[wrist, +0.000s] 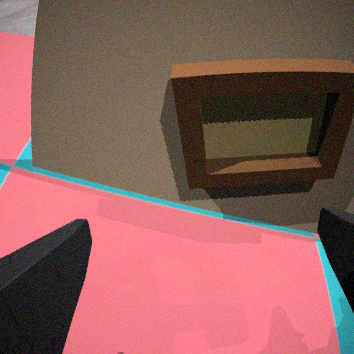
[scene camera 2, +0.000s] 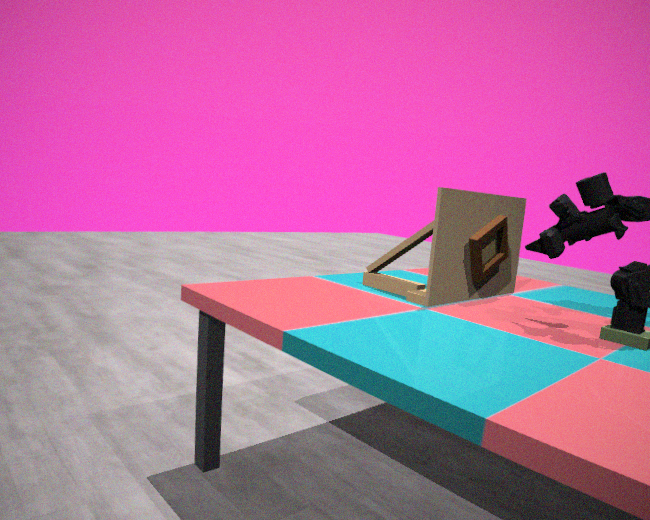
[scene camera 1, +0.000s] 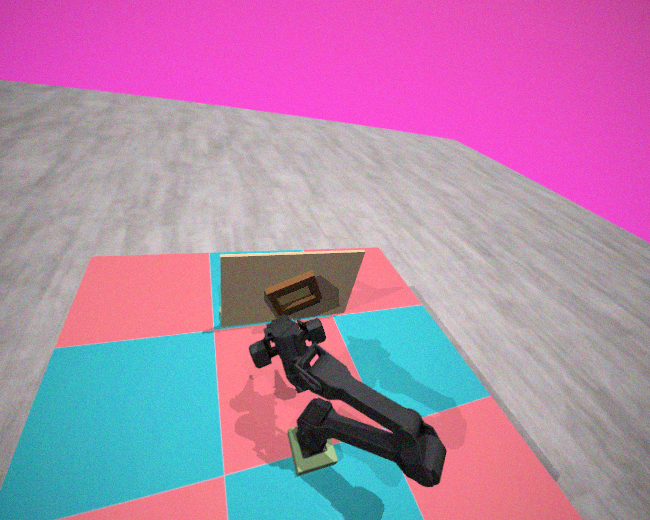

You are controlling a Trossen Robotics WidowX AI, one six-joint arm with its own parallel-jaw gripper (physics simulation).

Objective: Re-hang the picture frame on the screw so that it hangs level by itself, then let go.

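Places are measured from the arm's base along level axes (x ahead, y left, z up), in millimetres.
Where they show: gripper, fingertip midpoint: (wrist: 208,226) (scene camera 2: 532,241); arm's base, link origin: (scene camera 2: 627,329) (scene camera 1: 311,441).
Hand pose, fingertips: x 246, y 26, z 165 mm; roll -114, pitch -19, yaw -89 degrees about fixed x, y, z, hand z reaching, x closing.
Note:
Things, the pixels of their top centre, and the offset from my fingertips. "spot": a spot on its surface instead. Level surfaces: height alone.
- brown picture frame, top centre: (wrist: 313,40) (scene camera 2: 493,214) (scene camera 1: 299,272) dx +160, dy -91, dz +52 mm
- upright tan board, surface spot: (wrist: 100,100) spot: dx +187, dy +64, dz -76 mm
- low wooden foot, top centre: (scene camera 2: 393,277) dx +359, dy +72, dz -153 mm
- blue checkered table, surface height: dz -191 mm
The brown picture frame (scene camera 1: 290,283) (scene camera 2: 477,257) (wrist: 265,82) is on the front of the upright tan board (scene camera 1: 243,287) (scene camera 2: 449,244) (wrist: 100,100). It is tilted: its left end is lower than its right end in scene camera 1, and its edges are not parallel to the board's bottom edge in the wrist view. The screw does not show. My gripper (scene camera 2: 528,248) (wrist: 208,226) is open and empty, with its fingers wide apart. It is in the air in front of the board, apart from the frame. In scene camera 1 the fingertips are hidden behind the gripper's body.
A slanted brace (scene camera 2: 401,246) and a low wooden foot (scene camera 2: 390,281) support the board from behind. The arm's green base (scene camera 1: 314,463) (scene camera 2: 623,336) stands on the pink and blue checkered table (scene camera 1: 124,412) (scene camera 2: 379,352). The arm bends out to the right in scene camera 1.

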